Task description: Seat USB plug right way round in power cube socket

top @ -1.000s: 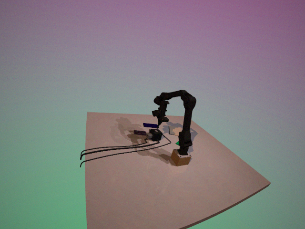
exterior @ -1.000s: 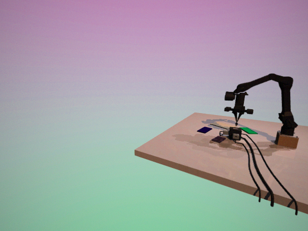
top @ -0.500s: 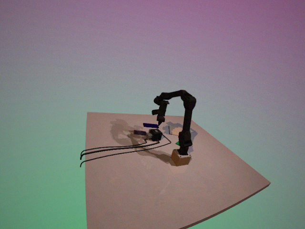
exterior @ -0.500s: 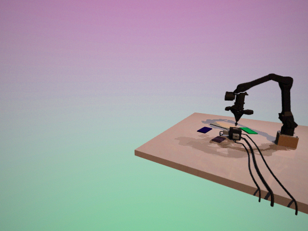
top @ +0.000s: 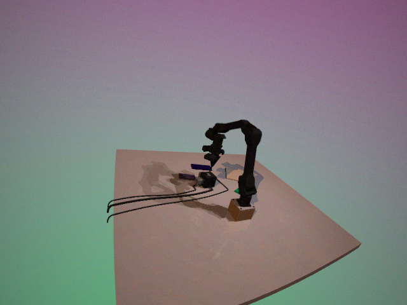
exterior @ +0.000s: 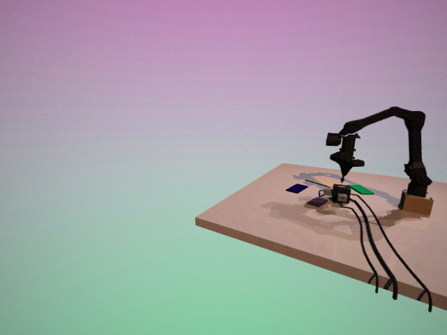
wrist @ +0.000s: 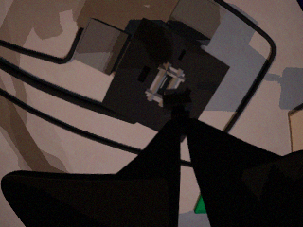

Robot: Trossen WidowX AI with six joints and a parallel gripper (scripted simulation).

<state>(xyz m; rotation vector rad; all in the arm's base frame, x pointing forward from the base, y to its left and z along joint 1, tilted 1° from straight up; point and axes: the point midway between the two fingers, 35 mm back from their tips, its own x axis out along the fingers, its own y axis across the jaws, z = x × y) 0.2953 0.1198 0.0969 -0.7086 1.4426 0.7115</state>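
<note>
Right now the usb plug is 10 mm below my gripper tip. The rest, counted from my gripper tip: beige pad 180 mm ahead, 260 mm to the right, 130 mm below; then green card 40 mm behind, 250 mm to the right, 130 mm below; then dark blue card 250 mm ahead, 10 mm to the right, 130 mm below.
</note>
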